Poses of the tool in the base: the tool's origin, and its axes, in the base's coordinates. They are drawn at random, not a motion.
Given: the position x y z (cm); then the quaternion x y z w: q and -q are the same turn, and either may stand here.
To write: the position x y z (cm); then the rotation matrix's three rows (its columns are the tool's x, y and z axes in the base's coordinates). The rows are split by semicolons. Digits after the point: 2 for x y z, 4 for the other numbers.
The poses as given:
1: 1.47, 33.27, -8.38, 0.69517, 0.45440, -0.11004, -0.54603
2: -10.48, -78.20, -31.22, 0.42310, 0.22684, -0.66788, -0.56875
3: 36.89, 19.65, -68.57, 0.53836, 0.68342, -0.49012, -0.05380
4: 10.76, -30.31, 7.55, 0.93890, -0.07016, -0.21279, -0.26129
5: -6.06, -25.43, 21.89, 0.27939, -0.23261, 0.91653, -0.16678
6: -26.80, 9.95, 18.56, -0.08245, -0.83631, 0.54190, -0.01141
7: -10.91, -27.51, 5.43, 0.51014, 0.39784, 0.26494, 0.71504
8: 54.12, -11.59, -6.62, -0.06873, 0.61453, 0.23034, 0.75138
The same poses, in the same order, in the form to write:
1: 1.47, 33.27, -8.38; 0.5628, 0.5116, -0.6492; 0.7519, 0.0093, 0.6592; 0.3432, -0.8592, -0.3795
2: -10.48, -78.20, -31.22; 0.0050, -0.5678, -0.8232; 0.9517, -0.2501, 0.1783; -0.3071, -0.7843, 0.5391
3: 36.89, 19.65, -68.57; -0.4146, 0.6831, -0.6013; 0.7886, -0.0601, -0.6120; -0.4542, -0.7278, -0.5138
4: 10.76, -30.31, 7.55; 0.8996, -0.2429, -0.3629; -0.0205, -0.8536, 0.5205; -0.4362, -0.4608, -0.7729
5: -6.06, -25.43, 21.89; -0.7883, 0.1757, 0.5897; -0.4357, -0.8362, -0.3332; 0.4345, -0.5196, 0.7357
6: -26.80, 9.95, 18.56; -0.9861, 0.1503, -0.0703; 0.1255, 0.3991, -0.9083; -0.1084, -0.9045, -0.4124
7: -10.91, -27.51, 5.43; 0.5431, 0.0270, 0.8393; 0.7848, 0.3391, -0.5187; -0.2986, 0.9404, 0.1630
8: 54.12, -11.59, -6.62; 0.1386, -0.4306, 0.8918; 0.2617, 0.8844, 0.3864; -0.9552, 0.1798, 0.2353
